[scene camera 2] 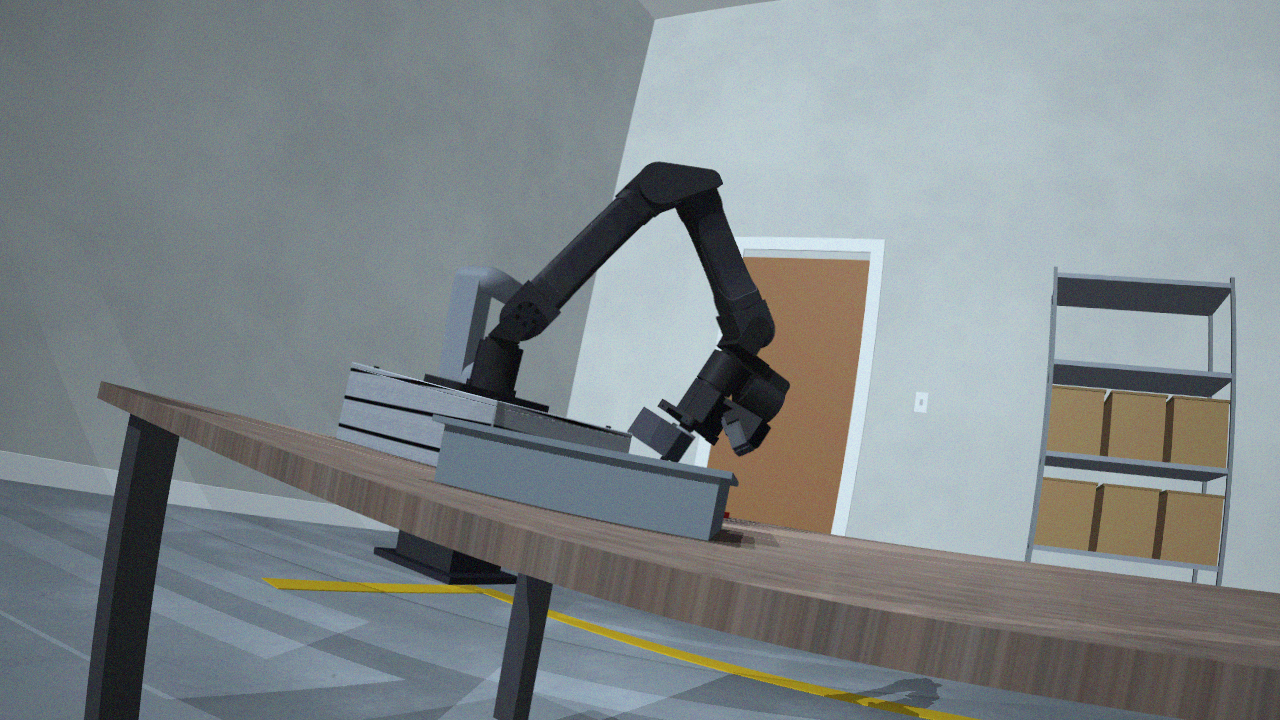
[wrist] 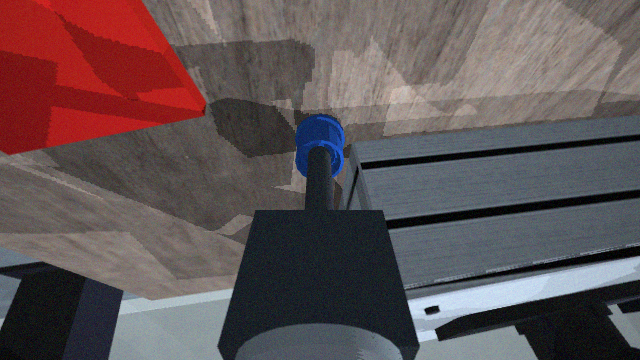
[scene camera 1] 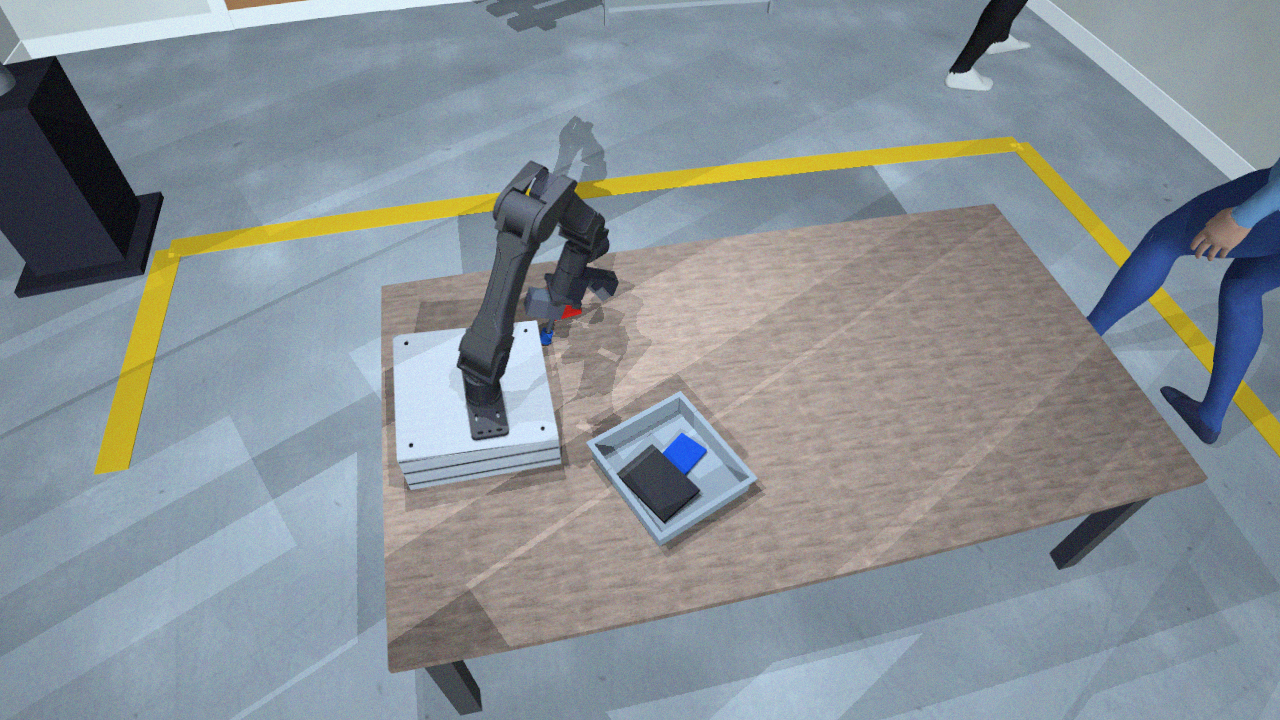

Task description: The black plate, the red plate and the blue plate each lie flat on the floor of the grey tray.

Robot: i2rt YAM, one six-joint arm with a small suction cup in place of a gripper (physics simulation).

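Where they show: hand, its tool point: [wrist: 319, 136] [scene camera 1: 544, 340]; arm's base, origin of its link: [scene camera 2: 488, 398] [wrist: 548, 302] [scene camera 1: 483, 395].
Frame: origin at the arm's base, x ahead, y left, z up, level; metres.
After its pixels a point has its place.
Observation:
My suction gripper [scene camera 1: 546, 338] [wrist: 320, 145], a blue cup on a black rod, is shut with nothing on it. It is low over the table beside the white base; whether it touches the table is unclear. The red plate [scene camera 1: 570, 311] {y 0.262, x 0.221, z -0.093 m} [scene camera 2: 725, 515] {y 0.330, x 0.237, z -0.098 m} [wrist: 100, 75] {y 0.280, x 0.204, z -0.093 m} lies on the table, apart from the cup, to its left in the wrist view. The gripper partly hides it in the first scene view. The black plate [scene camera 1: 657, 483] {y -0.225, x 0.289, z -0.083 m} and blue plate [scene camera 1: 685, 453] {y -0.170, x 0.363, z -0.089 m} are inside the grey tray [scene camera 1: 709, 511] {y -0.305, x 0.367, z -0.086 m} [scene camera 2: 572, 488] {y -0.307, x 0.362, z -0.085 m}. The black plate covers or adjoins one edge of the blue; I cannot tell if it rests on it.
The stacked white base [scene camera 1: 438, 385] {y 0.039, x -0.083, z 0.008 m} [scene camera 2: 393, 416] {y -0.118, x -0.052, z -0.055 m} [wrist: 500, 200] {y 0.095, x 0.131, z -0.049 m} under the arm stands close beside the cup. The wooden table [scene camera 1: 895, 358] {y -0.044, x 0.902, z -0.102 m} carries the base and the tray. A person [scene camera 1: 1239, 295] stands beyond the table's right end. A shelf unit [scene camera 2: 1141, 368] stands by the far wall.

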